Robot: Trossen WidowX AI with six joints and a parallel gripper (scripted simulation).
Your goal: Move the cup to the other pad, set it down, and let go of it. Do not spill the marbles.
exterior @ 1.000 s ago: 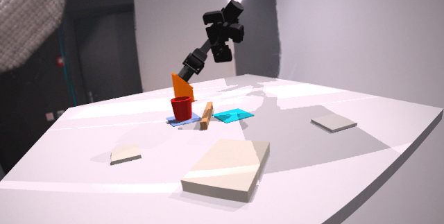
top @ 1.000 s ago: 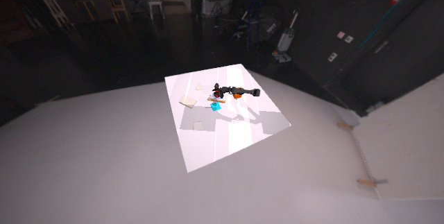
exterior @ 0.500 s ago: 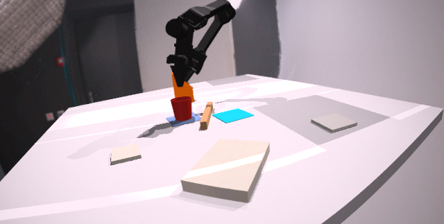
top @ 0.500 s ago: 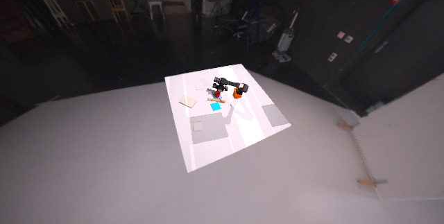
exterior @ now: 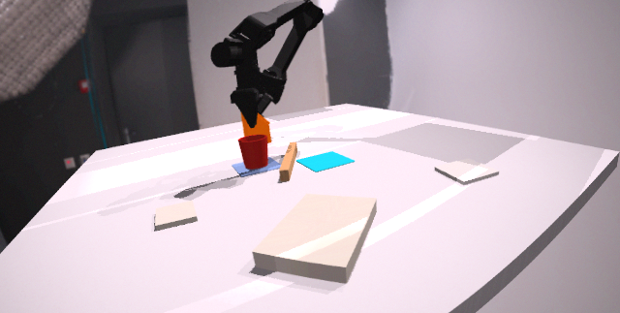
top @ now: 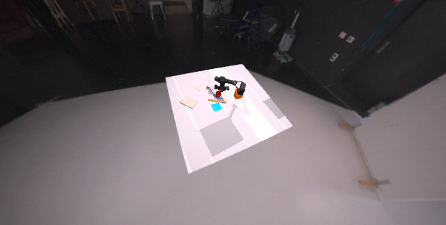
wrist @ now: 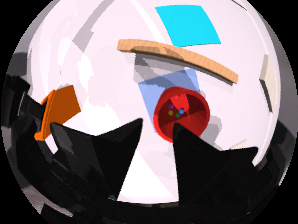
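The red cup is 3 cm ahead of my gripper tip, 1 cm to the right of it and 6 cm below it. From my gripper tip the other things lie so: light blue pad 3 cm ahead, 1 cm to the right, 10 cm below; tan wooden bar 6 cm ahead, 7 cm to the left, 9 cm below; cyan pad 10 cm ahead, 14 cm to the left, 10 cm below.
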